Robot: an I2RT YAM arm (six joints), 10 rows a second.
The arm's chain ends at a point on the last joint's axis. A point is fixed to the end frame.
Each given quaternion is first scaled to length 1.
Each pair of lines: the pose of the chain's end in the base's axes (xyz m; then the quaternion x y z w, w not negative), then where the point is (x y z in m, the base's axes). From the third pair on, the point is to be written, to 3 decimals.
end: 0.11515 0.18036 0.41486 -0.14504 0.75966 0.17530 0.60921
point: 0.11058 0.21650 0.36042
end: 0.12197 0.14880 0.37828 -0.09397 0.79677 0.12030 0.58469
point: 0.11794 0.18328 0.32273
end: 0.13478 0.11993 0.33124 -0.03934 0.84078 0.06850 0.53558
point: 0.128 0.153 0.275
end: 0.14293 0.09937 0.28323 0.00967 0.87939 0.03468 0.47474
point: 0.132 0.133 0.228
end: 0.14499 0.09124 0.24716 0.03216 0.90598 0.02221 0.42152
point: 0.129 0.125 0.193
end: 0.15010 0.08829 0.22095 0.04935 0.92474 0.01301 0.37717
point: 0.130 0.123 0.169
